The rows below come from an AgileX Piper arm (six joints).
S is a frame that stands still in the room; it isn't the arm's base.
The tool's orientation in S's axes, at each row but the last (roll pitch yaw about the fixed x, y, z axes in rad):
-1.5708 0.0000 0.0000
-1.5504 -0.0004 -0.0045
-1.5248 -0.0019 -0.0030
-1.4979 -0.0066 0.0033
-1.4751 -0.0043 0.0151
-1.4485 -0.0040 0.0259
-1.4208 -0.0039 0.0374
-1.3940 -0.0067 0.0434
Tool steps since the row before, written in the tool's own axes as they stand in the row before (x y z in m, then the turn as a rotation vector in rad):
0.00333 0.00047 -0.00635 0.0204 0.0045 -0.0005
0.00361 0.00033 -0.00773 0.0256 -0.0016 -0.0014
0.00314 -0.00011 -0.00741 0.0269 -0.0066 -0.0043
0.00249 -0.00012 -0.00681 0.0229 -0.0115 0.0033
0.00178 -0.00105 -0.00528 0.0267 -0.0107 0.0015
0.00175 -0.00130 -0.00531 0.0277 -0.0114 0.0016
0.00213 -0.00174 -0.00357 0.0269 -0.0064 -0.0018
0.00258 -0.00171 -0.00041 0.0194 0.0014 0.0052
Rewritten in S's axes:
0.00333 -0.00635 -0.00047 0.0204 -0.0005 -0.0045
0.00358 -0.00774 -0.00049 0.0256 -0.0015 0.0016
0.00312 -0.00742 -0.00022 0.0269 -0.0047 0.0064
0.00251 -0.00679 -0.00036 0.0228 0.0025 0.0119
0.00186 -0.00533 0.00055 0.0266 0.0009 0.0109
0.00189 -0.00538 0.00065 0.0276 0.0009 0.0116
0.00227 -0.00371 0.00120 0.0270 -0.0017 0.0062
0.00260 -0.00059 0.00163 0.0192 0.0062 -0.0003

